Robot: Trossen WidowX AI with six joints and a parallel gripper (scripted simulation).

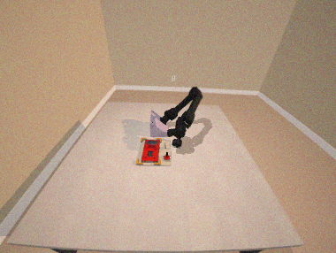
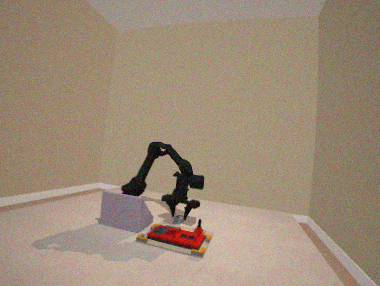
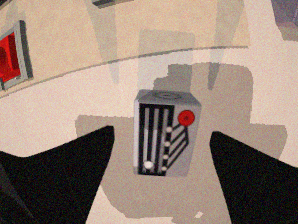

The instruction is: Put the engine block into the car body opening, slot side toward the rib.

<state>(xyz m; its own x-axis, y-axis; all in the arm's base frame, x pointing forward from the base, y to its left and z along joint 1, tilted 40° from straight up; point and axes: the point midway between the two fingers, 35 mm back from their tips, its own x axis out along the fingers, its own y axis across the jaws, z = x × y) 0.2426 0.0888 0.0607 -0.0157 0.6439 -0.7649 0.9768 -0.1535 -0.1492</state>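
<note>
My gripper tip is now 120 mm short of the black post, 80 mm to the left of it and 20 mm below it. From my gripper tip the other things lie so: engine block: 10 mm below.
</note>
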